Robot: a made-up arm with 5 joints.
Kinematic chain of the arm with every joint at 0, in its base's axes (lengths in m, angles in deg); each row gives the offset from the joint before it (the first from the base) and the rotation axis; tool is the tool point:
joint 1: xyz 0 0 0.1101 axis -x
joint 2: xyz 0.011 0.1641 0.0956 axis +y
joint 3: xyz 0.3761 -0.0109 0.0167 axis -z
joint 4: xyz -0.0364 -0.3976 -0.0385 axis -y
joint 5: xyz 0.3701 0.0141 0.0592 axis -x
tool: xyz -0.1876 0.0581 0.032
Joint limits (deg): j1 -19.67..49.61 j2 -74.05..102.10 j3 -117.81..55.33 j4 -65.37..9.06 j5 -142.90..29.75
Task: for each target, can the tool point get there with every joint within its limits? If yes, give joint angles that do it. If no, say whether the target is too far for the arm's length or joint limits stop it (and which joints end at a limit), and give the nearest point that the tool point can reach.
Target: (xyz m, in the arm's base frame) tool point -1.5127 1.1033 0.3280
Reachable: no: too far | nearest point -0.2916 0.6267 -0.2774 | short by 1.444 m
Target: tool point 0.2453 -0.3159 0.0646
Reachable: yes | joints 33.85 60.89 24.16 -12.41 -33.50
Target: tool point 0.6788 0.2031 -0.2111
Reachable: yes | joints 30.38 30.43 -97.16 2.32 -37.48
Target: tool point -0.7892 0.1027 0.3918
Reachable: no: joint limits stop it (at a limit: joint 1, joint 2, joint 3, joint 4, joint 5) | nearest point -0.1581 -0.0708 0.2945 | short by 0.662 m
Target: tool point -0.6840 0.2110 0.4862
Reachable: no: joint limits stop it (at a limit: joint 1, joint 2, joint 3, joint 4) | nearest point -0.0790 0.0871 0.4042 | short by 0.623 m
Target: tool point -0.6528 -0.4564 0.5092
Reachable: no: joint limits stop it (at a limit: joint 1, joint 2, joint 4, joint 5) | nearest point -0.2161 -0.3546 0.2103 | short by 0.539 m
